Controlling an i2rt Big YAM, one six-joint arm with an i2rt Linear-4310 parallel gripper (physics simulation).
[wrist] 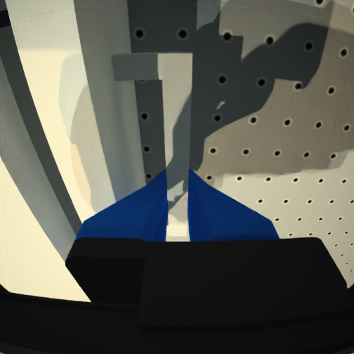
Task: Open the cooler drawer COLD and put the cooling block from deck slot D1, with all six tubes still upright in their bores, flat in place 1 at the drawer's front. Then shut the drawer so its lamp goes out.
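Note:
My gripper [177, 177] is shut on a long pale bar handle [176, 80], with its blue fingers against both long sides. The handle runs from the upper middle of the view down between the fingers. A short grey post [135, 67] at its far end joins it toward the grey upright front [102, 110] of the cooler at the left. The handle stands off from this front, with a gap of dark shadow between them. The near end of the handle is partly hidden by the gripper. The cooling block, its tubes, place 1 and the lamp do not show.
A light deck [300, 200] with rows of small dark holes lies below and to the right. Dark shadows of the arm fall across it. Pale cream surfaces [37, 37] with grey bands run along the left side.

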